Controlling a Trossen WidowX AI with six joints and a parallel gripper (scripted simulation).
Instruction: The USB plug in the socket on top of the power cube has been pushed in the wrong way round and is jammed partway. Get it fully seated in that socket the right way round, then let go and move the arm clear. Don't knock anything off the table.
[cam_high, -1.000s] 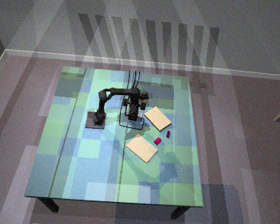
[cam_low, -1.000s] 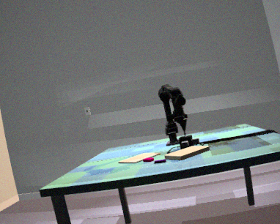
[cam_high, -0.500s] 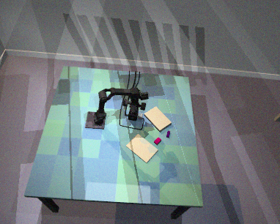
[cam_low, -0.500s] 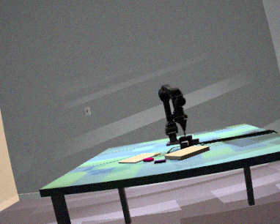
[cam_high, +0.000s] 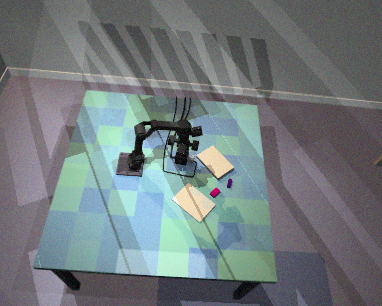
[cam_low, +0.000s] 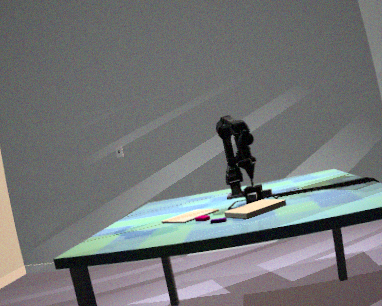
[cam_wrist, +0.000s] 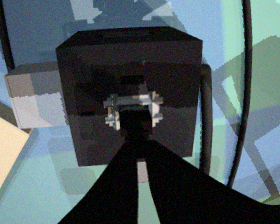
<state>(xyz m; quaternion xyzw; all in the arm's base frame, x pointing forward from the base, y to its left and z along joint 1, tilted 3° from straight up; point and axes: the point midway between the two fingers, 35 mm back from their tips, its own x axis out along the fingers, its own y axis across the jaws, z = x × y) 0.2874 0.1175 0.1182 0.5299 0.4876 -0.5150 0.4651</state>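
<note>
My gripper tip is now 20 mm above the metal USB plug. Also, from my gripper tip: purple block (320 mm ahead, 130 mm to the right, 100 mm below); magenta block (230 mm ahead, 220 mm to the right, 100 mm below).
</note>
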